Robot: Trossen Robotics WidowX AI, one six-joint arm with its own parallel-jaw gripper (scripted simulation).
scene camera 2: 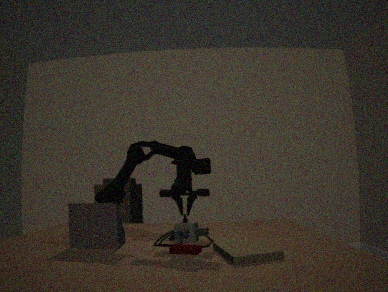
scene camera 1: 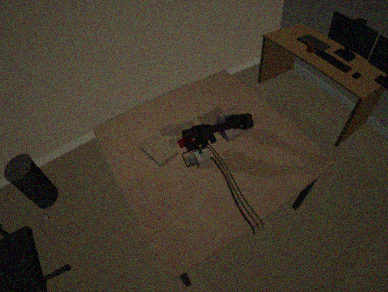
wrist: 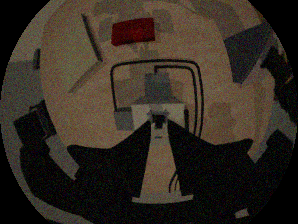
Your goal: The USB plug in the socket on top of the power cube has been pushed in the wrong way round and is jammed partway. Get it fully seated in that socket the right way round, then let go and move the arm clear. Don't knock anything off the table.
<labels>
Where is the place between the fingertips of my gripper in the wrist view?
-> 159, 124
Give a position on a red block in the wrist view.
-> At 136, 30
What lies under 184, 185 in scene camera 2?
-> My gripper.
</labels>
